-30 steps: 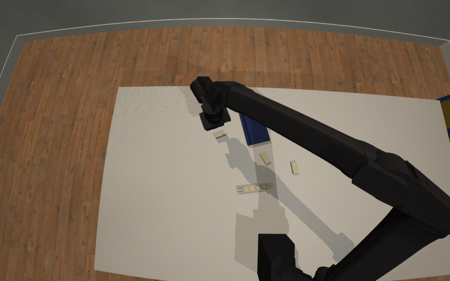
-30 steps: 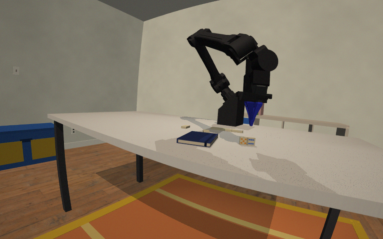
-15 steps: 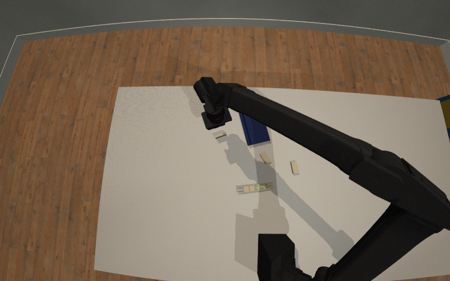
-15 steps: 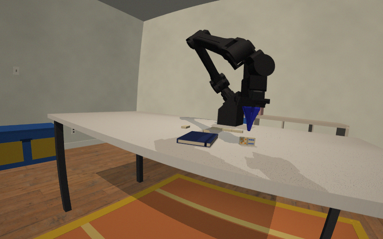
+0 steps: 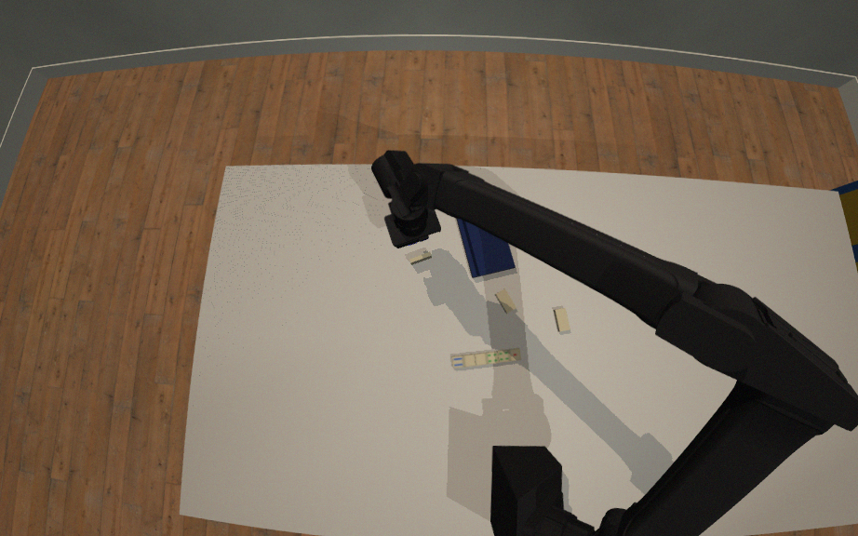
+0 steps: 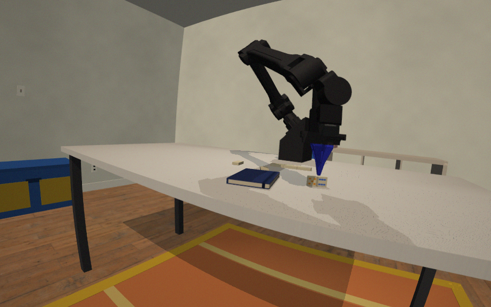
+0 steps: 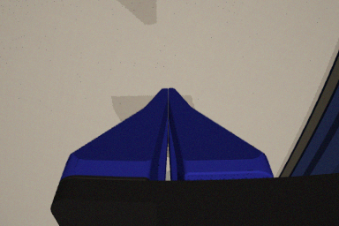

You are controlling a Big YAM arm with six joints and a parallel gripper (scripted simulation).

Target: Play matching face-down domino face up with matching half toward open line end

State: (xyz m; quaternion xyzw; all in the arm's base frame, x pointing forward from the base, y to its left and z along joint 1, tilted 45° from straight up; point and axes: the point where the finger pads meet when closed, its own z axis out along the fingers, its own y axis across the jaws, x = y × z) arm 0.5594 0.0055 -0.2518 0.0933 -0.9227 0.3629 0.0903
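Right now my hand is 5 cm past the domino, 1 cm to the left of it and 3 cm above it. From my hand the other things lie so: dark blue book (2 cm behind, 17 cm to the right, 4 cm below).
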